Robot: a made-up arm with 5 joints. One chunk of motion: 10 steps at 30 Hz.
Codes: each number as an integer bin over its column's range. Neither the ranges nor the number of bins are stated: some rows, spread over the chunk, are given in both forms.
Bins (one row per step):
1: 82 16 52 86 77
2: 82 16 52 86 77
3: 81 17 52 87 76
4: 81 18 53 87 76
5: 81 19 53 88 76
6: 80 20 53 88 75
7: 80 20 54 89 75
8: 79 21 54 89 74
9: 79 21 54 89 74
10: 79 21 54 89 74
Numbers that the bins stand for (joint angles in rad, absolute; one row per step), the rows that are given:
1: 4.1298 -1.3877 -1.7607 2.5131 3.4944
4: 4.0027 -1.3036 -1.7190 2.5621 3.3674
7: 3.8757 -1.2196 -1.6773 2.6601 3.2403
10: 3.7486 -1.1776 -1.6773 2.6601 3.1132
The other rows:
2: 4.1298 -1.3877 -1.7607 2.5131 3.4944
3: 4.0027 -1.3457 -1.7607 2.5621 3.3674
5: 4.0027 -1.2616 -1.7190 2.6111 3.3674
6: 3.8757 -1.2196 -1.7190 2.6111 3.2403
8: 3.7486 -1.1776 -1.6773 2.6601 3.1132
9: 3.7486 -1.1776 -1.6773 2.6601 3.1132

